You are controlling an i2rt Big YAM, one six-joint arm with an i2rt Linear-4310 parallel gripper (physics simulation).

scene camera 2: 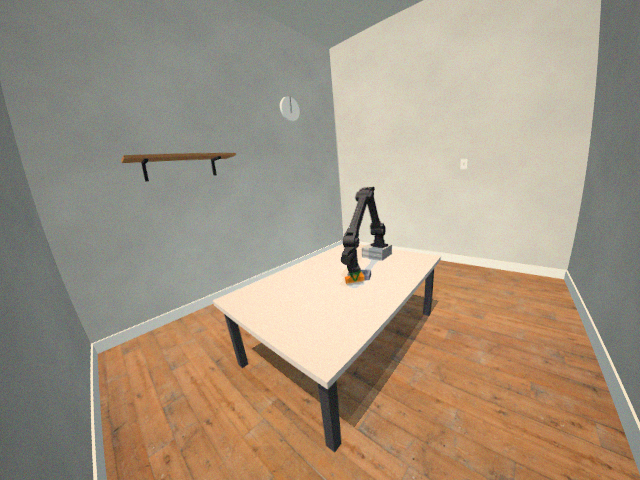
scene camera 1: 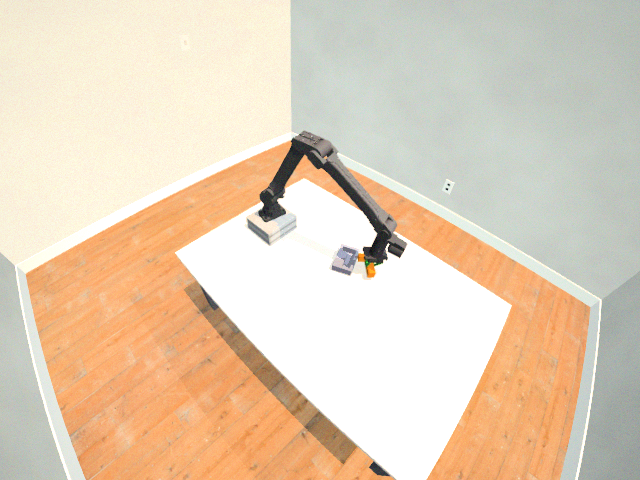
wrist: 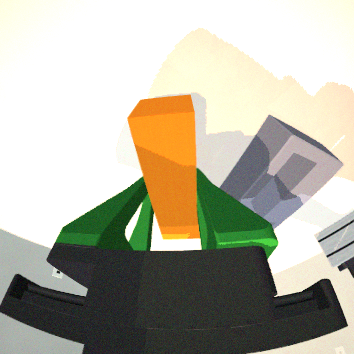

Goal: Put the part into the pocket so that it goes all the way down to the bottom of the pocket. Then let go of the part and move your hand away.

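Pixels of known places: gripper, fingertip midpoint: (scene camera 2: 354, 279) (scene camera 1: 368, 266) (wrist: 173, 175); arm's base at its link origin: (scene camera 2: 379, 245) (scene camera 1: 272, 213).
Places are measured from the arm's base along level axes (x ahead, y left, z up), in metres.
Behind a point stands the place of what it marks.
The orange part (scene camera 1: 371, 270) {x 0.524, y 0.194, z -0.030 m} (scene camera 2: 354, 280) (wrist: 170, 145) {x 0.523, y 0.192, z -0.029 m} is held between the green fingers of my gripper (scene camera 1: 370, 262) {x 0.490, y 0.214, z -0.050 m} (scene camera 2: 355, 275) {x 0.490, y 0.214, z -0.050 m} (wrist: 173, 175) {x 0.490, y 0.214, z -0.050 m}, which is shut on it. Two orange arms of the part show in scene camera 1; its far side is hidden in the wrist view. The grey-lavender block (scene camera 1: 341, 268) {x 0.432, y 0.102, z -0.048 m} (scene camera 2: 367, 274) {x 0.396, y 0.232, z -0.042 m} (wrist: 323, 170) {x 0.407, y 0.103, z -0.046 m} with the pocket sits on the table. The pocket opens upward and looks stepped or branched. The part is beside the block, outside the pocket, low over the table; whether it touches the block is unclear.
The arm's striped base block (scene camera 1: 270, 230) {x 0.101, y -0.065, z 0.000 m} (scene camera 2: 376, 252) {x 0.092, y 0.048, z -0.020 m} (wrist: 340, 242) {x 0.092, y 0.049, z -0.033 m} stands behind the pocket block on the white table (scene camera 1: 336, 335) {x 0.659, y -0.096, z -0.082 m} (scene camera 2: 310, 320) {x 0.890, y 0.327, z -0.082 m}. The table's edges are well away from the gripper. A wall shelf (scene camera 2: 178, 157) and a clock (scene camera 2: 289, 108) are far off.
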